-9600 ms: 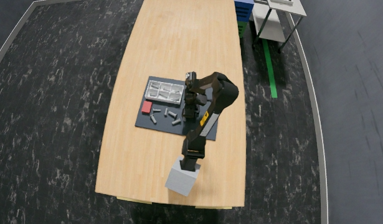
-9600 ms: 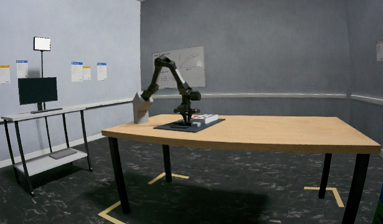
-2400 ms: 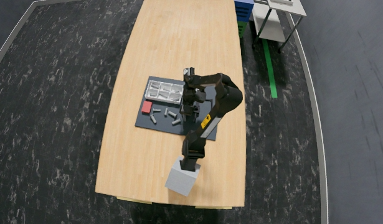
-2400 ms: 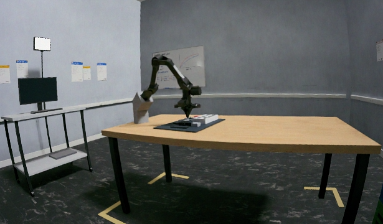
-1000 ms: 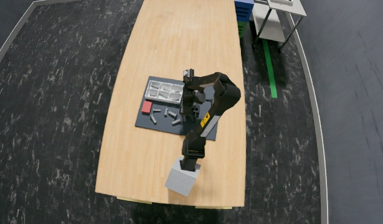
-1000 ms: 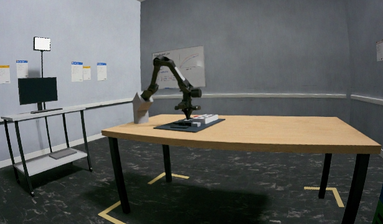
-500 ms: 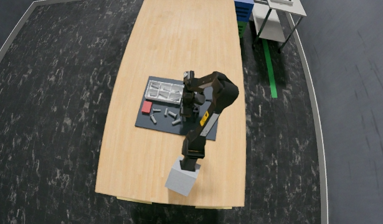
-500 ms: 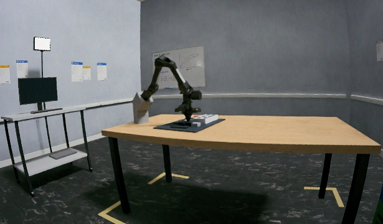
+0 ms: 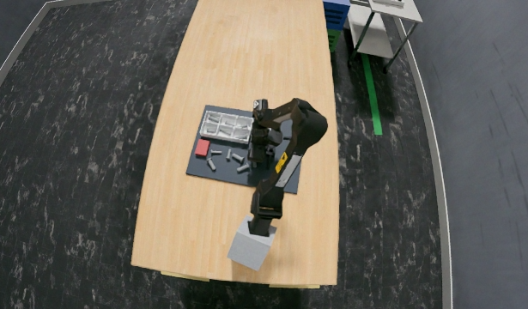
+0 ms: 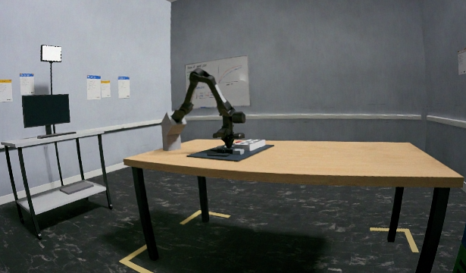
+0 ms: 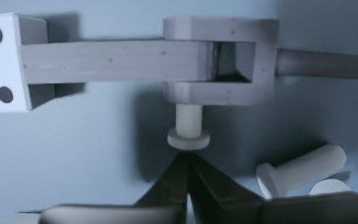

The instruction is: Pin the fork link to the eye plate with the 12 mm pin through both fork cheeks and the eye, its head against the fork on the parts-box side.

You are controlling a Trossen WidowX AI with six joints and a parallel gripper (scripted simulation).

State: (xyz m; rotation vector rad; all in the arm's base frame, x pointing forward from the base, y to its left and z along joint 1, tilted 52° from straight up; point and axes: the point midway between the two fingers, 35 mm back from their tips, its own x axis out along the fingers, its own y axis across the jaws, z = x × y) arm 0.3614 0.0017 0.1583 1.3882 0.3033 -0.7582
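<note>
The eye plate is 5 cm to the right of my hand, 3 cm below it and 1 cm behind it. Also, from my hand: long dark bar (13 cm to the right, 3 cm below, 1 cm behind); then pin (6 cm behind, 3 cm to the left, 3 cm below); then dark mat (4 cm to the left, 4 cm below, 2 cm ahead).
</note>
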